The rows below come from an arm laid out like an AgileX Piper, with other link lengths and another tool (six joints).
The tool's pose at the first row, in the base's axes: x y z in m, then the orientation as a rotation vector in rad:
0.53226 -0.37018 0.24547 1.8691 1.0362 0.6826
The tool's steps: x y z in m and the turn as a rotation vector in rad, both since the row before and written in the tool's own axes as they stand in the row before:
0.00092 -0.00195 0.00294 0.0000 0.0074 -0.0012
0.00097 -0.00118 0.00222 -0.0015 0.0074 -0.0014
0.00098 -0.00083 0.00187 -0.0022 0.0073 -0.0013
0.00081 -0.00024 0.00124 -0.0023 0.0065 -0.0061
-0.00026 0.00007 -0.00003 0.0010 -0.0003 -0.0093
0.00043 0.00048 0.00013 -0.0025 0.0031 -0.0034
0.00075 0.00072 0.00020 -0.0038 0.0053 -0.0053
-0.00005 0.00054 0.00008 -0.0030 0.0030 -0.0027
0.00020 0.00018 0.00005 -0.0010 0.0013 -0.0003
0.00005 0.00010 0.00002 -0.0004 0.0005 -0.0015
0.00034 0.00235 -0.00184 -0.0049 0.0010 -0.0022
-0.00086 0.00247 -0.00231 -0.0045 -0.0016 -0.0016
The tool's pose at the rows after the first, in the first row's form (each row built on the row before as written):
0.53424 -0.37009 0.24241 1.8671 1.0420 0.6893
0.53599 -0.36985 0.24037 1.8637 1.0472 0.6965
0.53761 -0.36954 0.23881 1.8597 1.0518 0.7039
0.53888 -0.36927 0.23806 1.8527 1.0600 0.7078
0.53876 -0.36950 0.23812 1.8475 1.0683 0.7017
0.53925 -0.36930 0.23850 1.8426 1.0719 0.7038
0.54004 -0.36890 0.23908 1.8350 1.0778 0.7075
0.54029 -0.36911 0.23952 1.8302 1.0804 0.7101
0.54049 -0.36900 0.23967 1.8289 1.0810 0.7116
0.54057 -0.36899 0.23975 1.8275 1.0824 0.7114
0.54017 -0.36854 0.24269 1.8217 1.0823 0.7132
0.53888 -0.36899 0.24590 1.8171 1.0802 0.7126

